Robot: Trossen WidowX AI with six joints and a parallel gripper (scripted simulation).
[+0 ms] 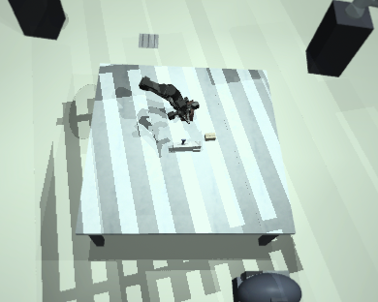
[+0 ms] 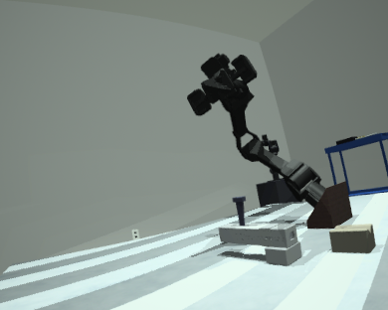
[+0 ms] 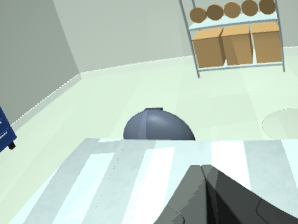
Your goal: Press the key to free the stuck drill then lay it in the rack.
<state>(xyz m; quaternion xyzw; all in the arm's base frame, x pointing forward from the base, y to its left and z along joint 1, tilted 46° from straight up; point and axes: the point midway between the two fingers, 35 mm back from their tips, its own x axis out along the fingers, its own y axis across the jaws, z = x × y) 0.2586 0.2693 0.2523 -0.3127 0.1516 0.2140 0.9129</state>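
My gripper tip is 280 mm above the thin dark pin, 40 mm past it and 20 mm to the left of it. Also, from my gripper tip: grey block (340 mm below, 50 mm behind, 10 mm to the left); then drill (330 mm below, 50 mm behind, 30 mm to the left).
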